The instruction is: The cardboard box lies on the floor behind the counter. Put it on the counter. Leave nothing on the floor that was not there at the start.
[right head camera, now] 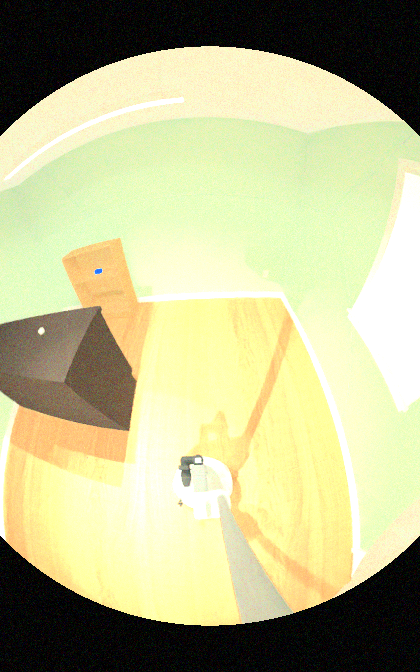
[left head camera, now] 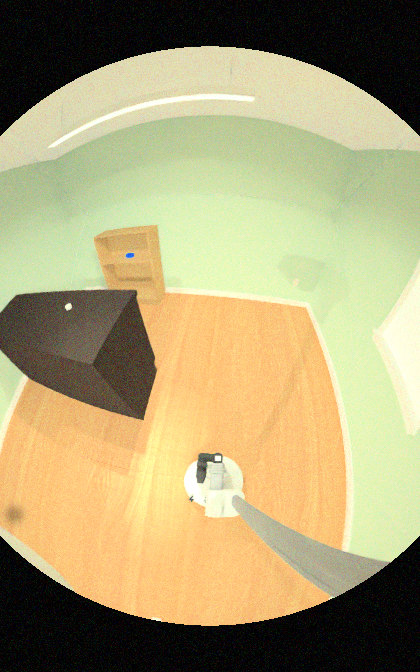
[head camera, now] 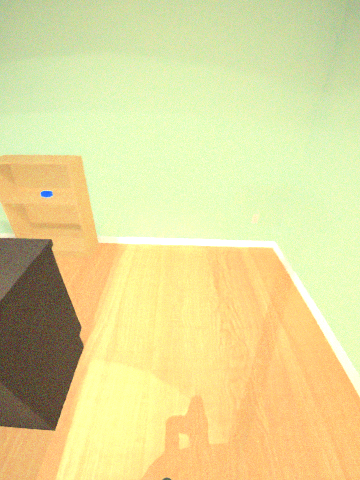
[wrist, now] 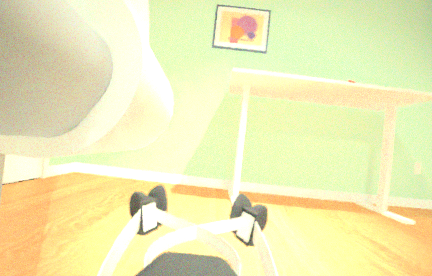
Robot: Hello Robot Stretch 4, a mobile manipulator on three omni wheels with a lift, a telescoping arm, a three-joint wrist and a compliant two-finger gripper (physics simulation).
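Places are measured from the robot's base along level axes (x up, y back, z right), in metres.
Pixels of known places: gripper, between the fingertips: (wrist: 199,205).
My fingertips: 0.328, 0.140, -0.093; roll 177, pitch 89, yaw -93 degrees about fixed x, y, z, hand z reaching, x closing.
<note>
Behind a point stands the place of what it marks, as x, y, z.
The dark counter (head camera: 35,325) @(0.617, -0.714, -0.612) (left head camera: 125,350) (right head camera: 102,370) stands to the left ahead of the robot, with its near end panel and front side showing. A small white thing (left head camera: 68,306) (right head camera: 41,330) lies on its top. The cardboard box does not show in these views; the floor behind the counter is hidden by it. My gripper (wrist: 199,205) @(0.328, 0.140, -0.093) is open in the wrist view, its two dark fingertips apart with no thing between them. It is away from the counter.
A wooden shelf unit (head camera: 89,210) @(0.466, -2.228, -0.804) (left head camera: 159,265) (right head camera: 128,275) with a blue thing (head camera: 46,194) @(0.679, -2.162, -1.181) (left head camera: 130,255) (right head camera: 98,271) stands by the far wall beyond the counter. A white table (wrist: 300,85) @(0.898, 1.805, -0.773) stands by a wall in the wrist view. A window (left head camera: 400,350) (right head camera: 390,300) is on the right wall.
</note>
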